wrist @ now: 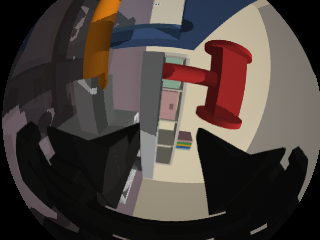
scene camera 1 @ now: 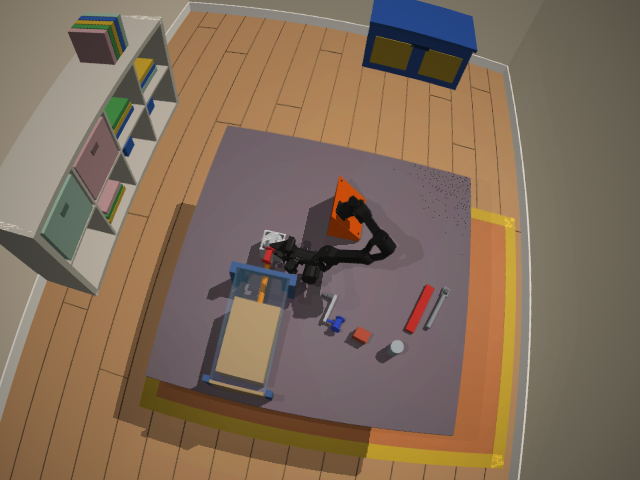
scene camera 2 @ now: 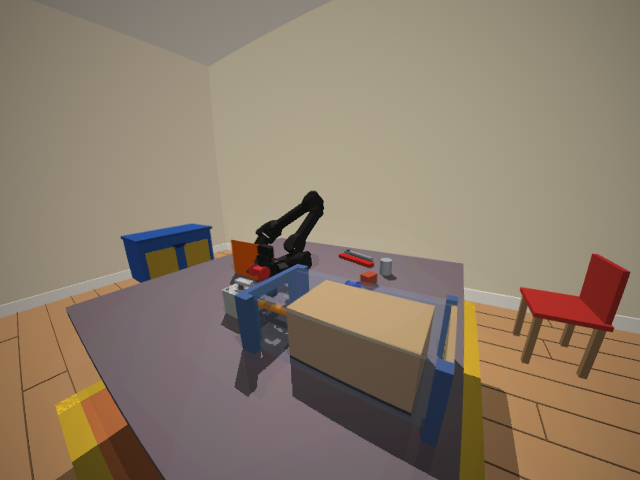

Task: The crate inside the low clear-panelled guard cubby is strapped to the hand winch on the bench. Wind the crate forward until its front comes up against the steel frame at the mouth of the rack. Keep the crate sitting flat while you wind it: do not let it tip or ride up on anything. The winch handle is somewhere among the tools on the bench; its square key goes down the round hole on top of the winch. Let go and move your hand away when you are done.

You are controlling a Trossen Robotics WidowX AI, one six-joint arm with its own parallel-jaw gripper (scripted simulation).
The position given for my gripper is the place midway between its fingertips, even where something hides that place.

Observation:
In view: my gripper (scene camera 1: 269, 247), a red grip (wrist: 226, 81), a clear-panelled cubby (scene camera 2: 394, 349) and a winch (wrist: 123, 119).
My gripper shows as well in the wrist view (wrist: 171, 130). The clear-panelled cubby also shows in scene camera 1 (scene camera 1: 246, 348).

